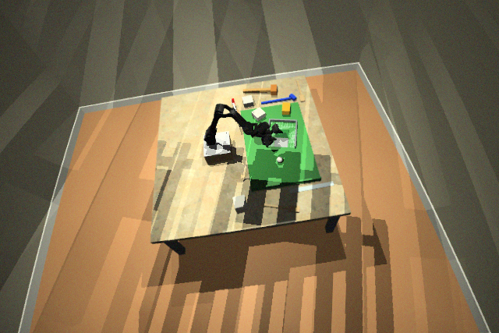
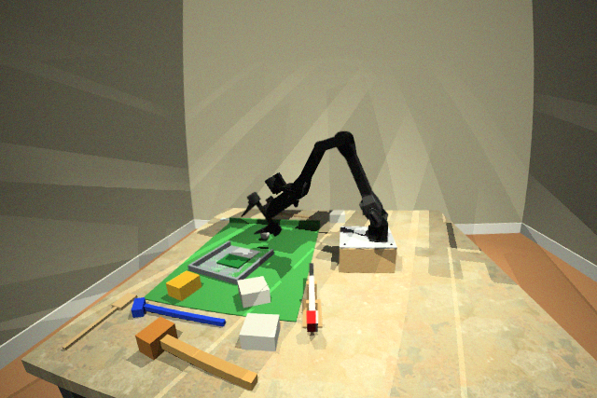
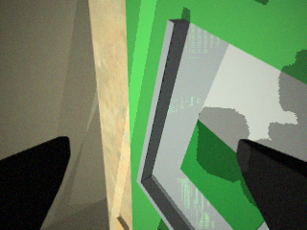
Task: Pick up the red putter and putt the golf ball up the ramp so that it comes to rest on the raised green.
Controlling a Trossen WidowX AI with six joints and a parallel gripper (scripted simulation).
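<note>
My gripper tip is 20 mm past the green mat, 30 mm to the right of it and 120 mm above it. From my gripper tip the other things lie so: yellow block 90 mm ahead, 330 mm to the left, 90 mm below; grey frame 20 mm ahead, 120 mm to the left, 110 mm below; white golf ball 20 mm behind, 140 mm to the right, 90 mm below.
</note>
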